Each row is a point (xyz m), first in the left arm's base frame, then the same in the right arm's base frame.
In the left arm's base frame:
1: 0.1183 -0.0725 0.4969
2: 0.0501 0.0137 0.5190
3: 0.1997 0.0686 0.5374
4: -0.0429 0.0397 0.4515
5: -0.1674 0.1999 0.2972
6: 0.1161 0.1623 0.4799
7: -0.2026 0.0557 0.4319
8: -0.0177 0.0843 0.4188
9: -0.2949 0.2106 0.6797
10: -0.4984 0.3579 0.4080
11: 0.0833 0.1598 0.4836
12: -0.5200 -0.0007 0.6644
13: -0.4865 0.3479 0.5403
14: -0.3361 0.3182 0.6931
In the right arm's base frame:
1: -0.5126 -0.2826 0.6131
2: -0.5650 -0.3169 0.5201
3: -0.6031 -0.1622 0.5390
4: -0.5117 -0.3825 0.4381
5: -0.4278 -0.4147 0.1995
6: -0.5843 -0.1958 0.4063
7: -0.4989 -0.5202 0.3544
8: -0.4981 -0.3381 0.3989
9: -0.7862 -0.5856 0.2702
10: -0.5883 -0.6773 -0.0287
11: -0.5867 -0.2274 0.3967
12: -0.6924 -0.8674 0.3557
13: -0.7074 -0.6900 0.0296
14: -0.8386 -0.5859 0.1667

